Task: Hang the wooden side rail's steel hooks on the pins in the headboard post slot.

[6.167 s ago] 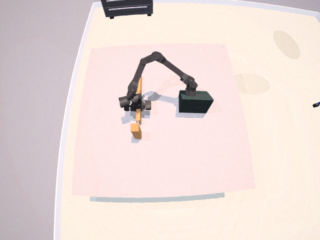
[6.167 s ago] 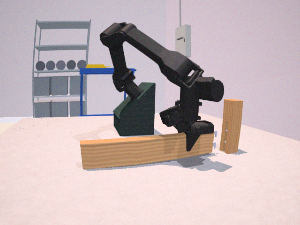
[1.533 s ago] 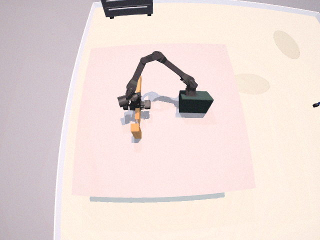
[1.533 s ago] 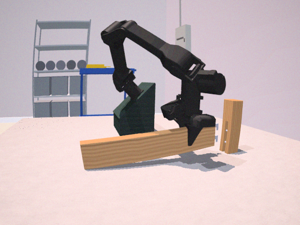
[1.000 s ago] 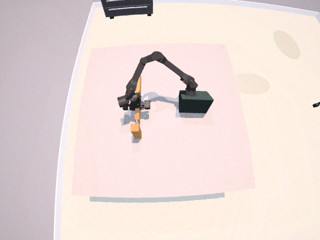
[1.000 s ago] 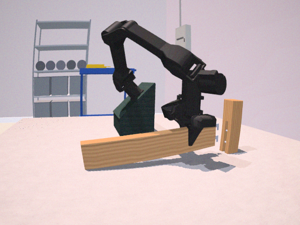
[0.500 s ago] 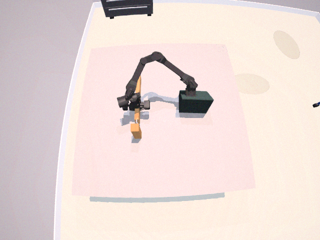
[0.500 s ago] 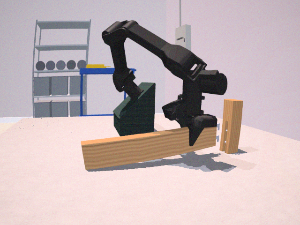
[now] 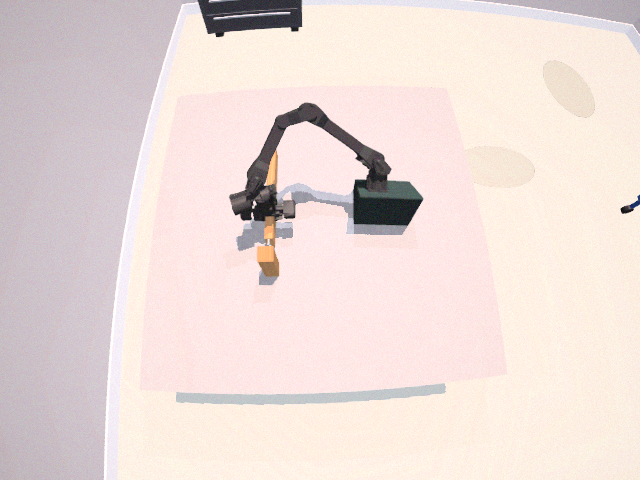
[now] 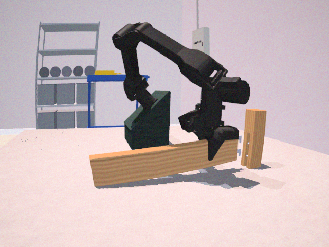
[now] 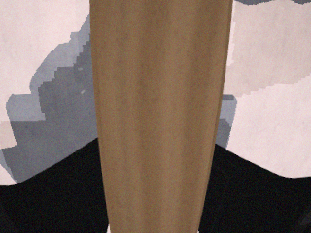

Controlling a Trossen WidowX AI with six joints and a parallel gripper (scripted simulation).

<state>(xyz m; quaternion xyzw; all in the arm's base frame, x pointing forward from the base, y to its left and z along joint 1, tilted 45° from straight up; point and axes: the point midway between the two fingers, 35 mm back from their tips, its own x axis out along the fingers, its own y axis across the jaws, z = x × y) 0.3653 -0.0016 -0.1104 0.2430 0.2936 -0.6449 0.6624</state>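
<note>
Now: the headboard post 17 cm to the left of my gripper tip, 4 cm above it and 1 cm behind it.
</note>
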